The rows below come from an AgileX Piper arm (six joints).
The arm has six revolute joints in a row. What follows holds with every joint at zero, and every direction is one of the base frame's.
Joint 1 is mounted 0.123 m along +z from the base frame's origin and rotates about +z.
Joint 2 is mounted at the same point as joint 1 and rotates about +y.
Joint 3 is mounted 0.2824 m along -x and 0.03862 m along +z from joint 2 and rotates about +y.
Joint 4 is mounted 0.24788 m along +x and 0.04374 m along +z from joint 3 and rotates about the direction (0.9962, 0, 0.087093).
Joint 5 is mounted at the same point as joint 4 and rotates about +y.
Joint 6 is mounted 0.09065 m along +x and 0.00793 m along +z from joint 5 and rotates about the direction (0.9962, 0, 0.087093).
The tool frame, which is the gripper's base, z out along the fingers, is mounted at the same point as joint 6; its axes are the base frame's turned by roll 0, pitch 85 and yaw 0 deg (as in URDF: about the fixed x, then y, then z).
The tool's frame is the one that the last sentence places.
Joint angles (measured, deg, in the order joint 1, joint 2, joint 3, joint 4, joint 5, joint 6), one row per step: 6.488 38.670 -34.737 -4.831 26.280 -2.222; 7.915 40.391 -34.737 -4.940 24.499 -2.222; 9.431 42.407 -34.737 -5.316 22.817 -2.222; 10.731 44.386 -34.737 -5.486 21.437 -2.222; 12.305 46.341 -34.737 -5.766 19.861 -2.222; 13.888 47.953 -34.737 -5.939 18.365 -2.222; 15.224 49.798 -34.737 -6.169 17.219 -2.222; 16.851 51.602 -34.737 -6.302 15.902 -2.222
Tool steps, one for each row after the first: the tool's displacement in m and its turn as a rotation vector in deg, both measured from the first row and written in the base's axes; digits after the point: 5 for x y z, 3 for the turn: 0.00660 0.00449 -0.00164 -0.102 -0.067 1.578; 0.01389 0.00952 -0.00440 -0.516 0.218 3.256; 0.02068 0.01439 -0.00777 -0.767 0.787 4.698; 0.02714 0.02033 -0.01106 -1.101 1.115 6.454; 0.03216 0.02644 -0.01370 -1.289 1.194 8.209; 0.03755 0.03214 -0.01773 -1.638 1.835 9.704; 0.04238 0.03908 -0.02161 -1.865 2.276 11.500
